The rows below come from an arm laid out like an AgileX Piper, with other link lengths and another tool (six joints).
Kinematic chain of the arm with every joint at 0, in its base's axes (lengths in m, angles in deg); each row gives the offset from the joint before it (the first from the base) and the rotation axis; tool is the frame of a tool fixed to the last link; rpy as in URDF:
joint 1: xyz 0 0 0.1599 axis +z
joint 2: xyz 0 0 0 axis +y
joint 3: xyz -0.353 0 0.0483 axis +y
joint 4: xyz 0.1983 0 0.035 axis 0.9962 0 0.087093
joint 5: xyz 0 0 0 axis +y
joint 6: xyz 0.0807 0 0.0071 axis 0.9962 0 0.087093
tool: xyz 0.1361 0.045 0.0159 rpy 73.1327 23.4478 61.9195
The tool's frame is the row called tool.
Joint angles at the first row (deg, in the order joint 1, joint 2, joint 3, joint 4, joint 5, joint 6):
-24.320 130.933 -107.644 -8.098 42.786 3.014
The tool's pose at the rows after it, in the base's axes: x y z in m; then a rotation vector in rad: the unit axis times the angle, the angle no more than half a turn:
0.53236 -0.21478 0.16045 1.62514 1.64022 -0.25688
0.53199 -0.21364 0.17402 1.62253 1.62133 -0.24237
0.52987 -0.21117 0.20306 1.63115 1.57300 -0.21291
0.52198 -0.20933 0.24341 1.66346 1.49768 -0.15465
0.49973 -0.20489 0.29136 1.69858 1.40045 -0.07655
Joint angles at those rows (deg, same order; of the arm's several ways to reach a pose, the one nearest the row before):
-24.320 130.536 -107.644 -8.335 42.675 3.015
-24.319 129.153 -107.644 -7.960 42.885 3.015
-24.319 126.166 -107.642 -7.319 43.552 3.905
-25.095 121.682 -106.865 -4.935 43.998 4.692
-26.630 114.417 -102.043 -1.473 42.157 5.159

